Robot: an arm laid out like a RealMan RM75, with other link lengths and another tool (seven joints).
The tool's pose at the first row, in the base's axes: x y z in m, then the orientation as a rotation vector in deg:
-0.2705 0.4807 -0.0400 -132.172 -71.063 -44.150
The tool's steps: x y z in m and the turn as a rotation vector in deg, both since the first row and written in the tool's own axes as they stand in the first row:
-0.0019 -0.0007 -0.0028 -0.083 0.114 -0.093
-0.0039 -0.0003 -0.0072 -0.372 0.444 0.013
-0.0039 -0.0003 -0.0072 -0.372 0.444 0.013
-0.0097 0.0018 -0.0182 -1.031 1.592 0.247
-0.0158 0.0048 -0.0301 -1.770 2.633 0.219
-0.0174 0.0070 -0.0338 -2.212 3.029 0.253
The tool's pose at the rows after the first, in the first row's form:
-0.2727 0.4782 -0.0390 -132.121 -71.120 -44.368
-0.2745 0.4742 -0.0370 -132.179 -70.813 -44.911
-0.2745 0.4742 -0.0370 -132.179 -70.813 -44.911
-0.2784 0.4631 -0.0325 -132.036 -69.944 -46.566
-0.2819 0.4508 -0.0275 -131.896 -69.430 -48.259
-0.2817 0.4465 -0.0259 -131.983 -69.156 -49.016

